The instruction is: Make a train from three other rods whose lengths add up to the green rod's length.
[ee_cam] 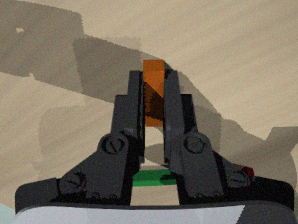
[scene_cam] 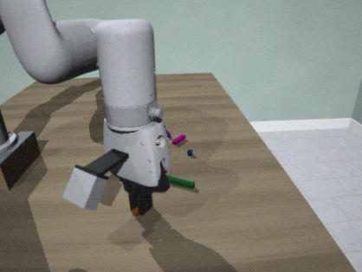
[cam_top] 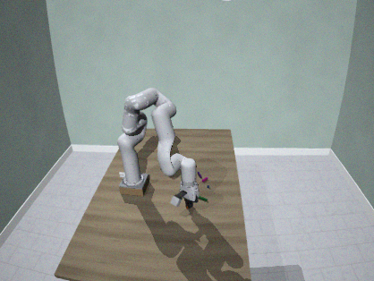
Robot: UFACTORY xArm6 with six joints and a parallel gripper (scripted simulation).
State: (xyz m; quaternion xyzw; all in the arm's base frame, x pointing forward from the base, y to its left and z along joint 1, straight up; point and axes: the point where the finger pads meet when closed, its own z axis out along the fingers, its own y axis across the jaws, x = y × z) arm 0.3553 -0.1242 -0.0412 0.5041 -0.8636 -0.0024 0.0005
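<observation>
The orange rod lies 2 cm below my hand. Round my hand: green rod 8 cm to the left, 6 cm ahead, 2 cm below; red rod 14 cm to the left, 2 cm below; blue rod 19 cm to the left, 9 cm ahead, 2 cm below.
</observation>
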